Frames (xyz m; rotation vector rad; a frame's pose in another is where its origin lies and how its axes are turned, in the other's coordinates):
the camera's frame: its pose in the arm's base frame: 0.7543 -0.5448 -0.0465 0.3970 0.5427 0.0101
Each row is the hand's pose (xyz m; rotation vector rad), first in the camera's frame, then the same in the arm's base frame.
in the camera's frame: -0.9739 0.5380 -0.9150 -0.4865 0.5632 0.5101
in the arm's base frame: -0.4924 0.1763 -0.0754 0.0376 0.9520 0.7507
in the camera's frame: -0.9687 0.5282 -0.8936 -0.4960 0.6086 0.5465
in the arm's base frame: -0.4781 0.1600 -0.0648 0.0347 0.9857 0.7990
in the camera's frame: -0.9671 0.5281 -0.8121 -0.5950 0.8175 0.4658
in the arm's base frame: -0.4356 0.1303 -0.0019 -0.0966 1.1963 0.7941
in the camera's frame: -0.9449 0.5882 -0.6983 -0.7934 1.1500 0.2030
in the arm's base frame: -0.3535 0.1468 0.0982 -0.3949 1.5493 0.6634
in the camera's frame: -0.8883 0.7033 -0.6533 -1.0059 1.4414 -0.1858
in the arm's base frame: -0.2713 0.2432 0.1477 -0.7600 1.8670 0.3994
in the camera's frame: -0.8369 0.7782 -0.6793 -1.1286 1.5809 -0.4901
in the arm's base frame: -0.2333 0.3277 0.1294 -1.0032 2.0225 0.1600
